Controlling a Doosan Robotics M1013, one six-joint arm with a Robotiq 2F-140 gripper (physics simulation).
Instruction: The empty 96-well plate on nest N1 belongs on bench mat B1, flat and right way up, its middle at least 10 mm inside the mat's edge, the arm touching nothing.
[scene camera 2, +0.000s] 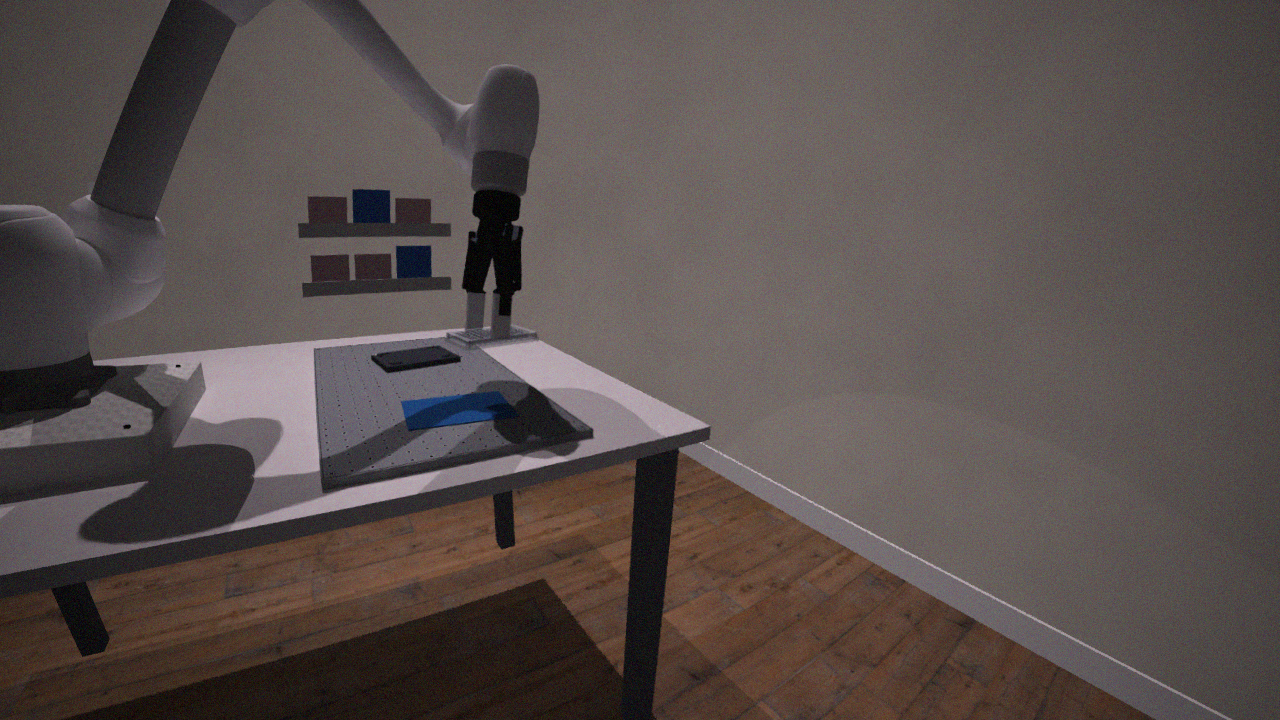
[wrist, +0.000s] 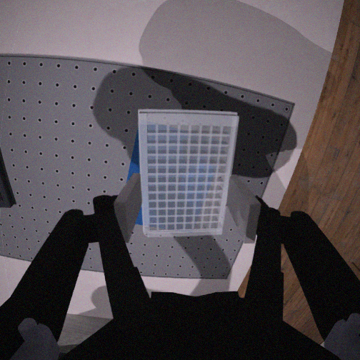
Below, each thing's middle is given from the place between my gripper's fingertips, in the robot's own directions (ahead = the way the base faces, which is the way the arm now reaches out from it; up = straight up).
Now: hand 5 cm past the blue bench mat B1 (scene camera 2: 427, 413) and 11 cm above it. Also, from my hand: 96-well plate (scene camera 2: 479, 338): 1 cm ahead; then dark nest N1 (scene camera 2: 419, 357): 4 cm behind, 33 cm to the left, 11 cm below.
